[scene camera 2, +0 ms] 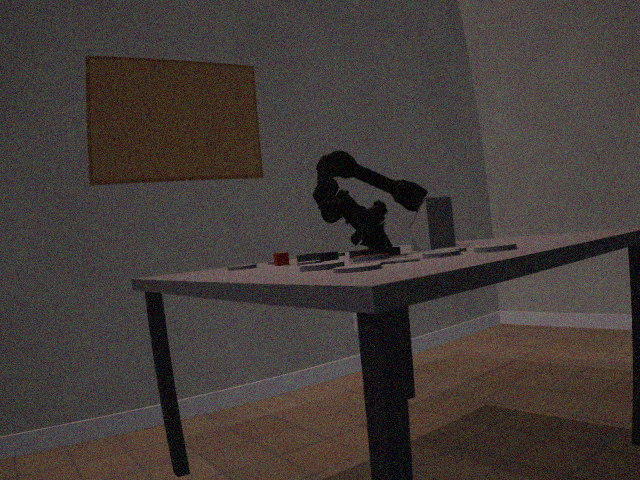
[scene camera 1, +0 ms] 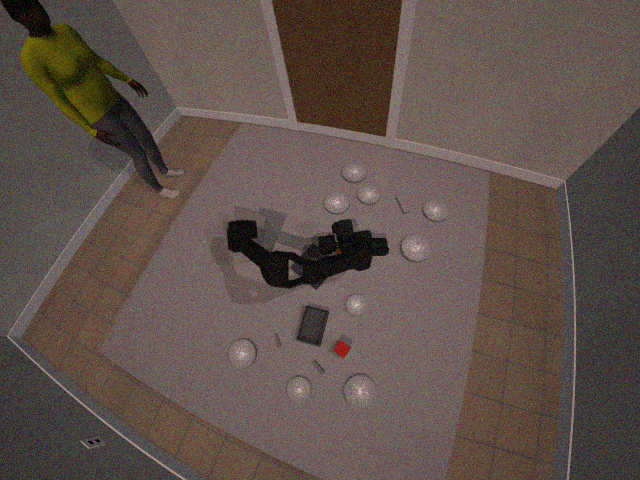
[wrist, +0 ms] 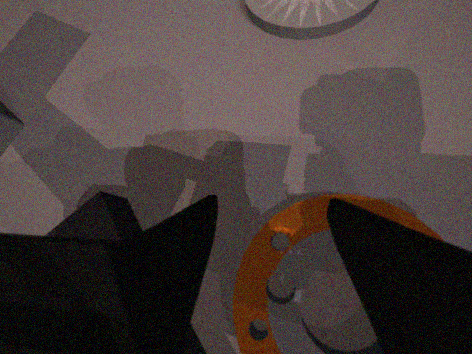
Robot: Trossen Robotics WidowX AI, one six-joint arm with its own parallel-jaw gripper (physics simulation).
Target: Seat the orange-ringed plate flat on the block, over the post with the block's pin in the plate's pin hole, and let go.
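Where they show: gripper, fingertip midpoint: [scene camera 2: 389, 249] [wrist: 272, 205]; arm's base, link origin: [scene camera 2: 428, 212] [scene camera 1: 249, 229].
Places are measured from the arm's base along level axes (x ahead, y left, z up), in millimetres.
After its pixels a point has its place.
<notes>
The orange-ringed plate [wrist: 251, 287] {x 320, y 27, z -112 mm} lies flat at the lower right of the wrist view, with a grey inner face, small round holes in its ring and a large round opening. Its right part is hidden behind a finger. A speck of orange shows beside the dark arm in scene camera 1. My gripper [wrist: 272, 205] {x 314, y 67, z -103 mm} is open and empty. Its left fingertip is left of the ring, and its right finger overlaps the plate in view. I cannot make out the block, its post or its pin, nor tell what the plate rests on.
Pale discs [scene camera 1: 355, 304] [wrist: 310, 14] lie around the arm. A dark shallow tray [scene camera 1: 312, 325] {x 287, y -263, z -122 mm}, a red cube [scene camera 1: 342, 348] {x 403, y -318, z -84 mm} [scene camera 2: 281, 258] {x 414, y -303, z -102 mm} and small grey bars [scene camera 1: 318, 366] {x 338, y -389, z -113 mm} are on the table. A tall grey box [scene camera 2: 440, 222] {x 9, y 51, z -38 mm} shows beside the arm in scene camera 2.
</notes>
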